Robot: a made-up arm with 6 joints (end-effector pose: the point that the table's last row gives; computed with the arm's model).
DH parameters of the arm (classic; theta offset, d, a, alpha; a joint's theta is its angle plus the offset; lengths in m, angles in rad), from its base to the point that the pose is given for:
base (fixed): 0.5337 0 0.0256 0
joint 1: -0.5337 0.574 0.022 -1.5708
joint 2: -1.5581 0 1.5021 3.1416
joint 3: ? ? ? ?
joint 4: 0 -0.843 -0.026 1.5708
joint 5: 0 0.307 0.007 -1.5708
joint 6: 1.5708 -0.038 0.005 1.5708
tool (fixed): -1.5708 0.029 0 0
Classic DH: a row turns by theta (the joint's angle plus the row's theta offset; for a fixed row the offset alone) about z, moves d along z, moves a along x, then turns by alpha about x.
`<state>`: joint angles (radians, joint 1 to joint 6).
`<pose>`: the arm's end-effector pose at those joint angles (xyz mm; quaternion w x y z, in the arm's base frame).
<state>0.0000 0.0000 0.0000 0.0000 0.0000 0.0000</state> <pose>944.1 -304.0 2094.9 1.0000 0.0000 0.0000 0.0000</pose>
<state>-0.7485 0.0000 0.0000 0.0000 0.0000 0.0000</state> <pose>481.9 -846.7 2094.9 0.9308 0.0000 0.0000 -0.3656</pose>
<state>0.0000 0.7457 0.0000 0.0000 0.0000 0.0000</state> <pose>1737.2 -304.0 1080.6 0.9313 0.0000 0.3643 0.0000</pose>
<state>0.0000 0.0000 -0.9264 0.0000 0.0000 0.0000</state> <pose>607.5 -304.0 1383.0 0.8946 0.0000 0.4469 0.0000</pose>
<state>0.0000 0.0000 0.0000 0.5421 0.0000 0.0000</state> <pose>944.1 -255.5 2249.3 0.9635 -0.2677 0.0000 0.0000</pose>
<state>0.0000 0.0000 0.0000 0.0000 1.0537 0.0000</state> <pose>893.6 -304.0 2109.7 0.8644 0.0000 -0.5028 0.0000</pose>
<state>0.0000 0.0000 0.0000 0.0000 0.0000 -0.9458</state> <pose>944.1 -329.6 2086.9 0.8903 0.4555 0.0000 0.0000</pose>
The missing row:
joint 3: 0.0126 0.015 0.009 -1.5708
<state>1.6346 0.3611 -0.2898 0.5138 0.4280 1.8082</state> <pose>201.3 1378.6 1546.0 0.1689 -0.5828 -0.6739 0.4216</pose>
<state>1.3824 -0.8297 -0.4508 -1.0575 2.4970 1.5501</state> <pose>122.8 -242.8 1683.0 0.7782 0.2678 -0.1725 -0.5412</pose>
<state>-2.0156 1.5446 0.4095 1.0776 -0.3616 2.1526</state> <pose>-1061.1 -1804.5 -98.4 0.4485 -0.3255 0.7159 0.4247</pose>
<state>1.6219 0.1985 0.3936 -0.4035 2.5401 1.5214</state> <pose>230.4 1177.1 2094.8 0.7121 0.3564 -0.4491 -0.4051</pose>
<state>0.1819 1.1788 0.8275 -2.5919 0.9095 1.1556</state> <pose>2116.8 617.8 697.6 0.6874 0.4842 0.2925 -0.4556</pose>
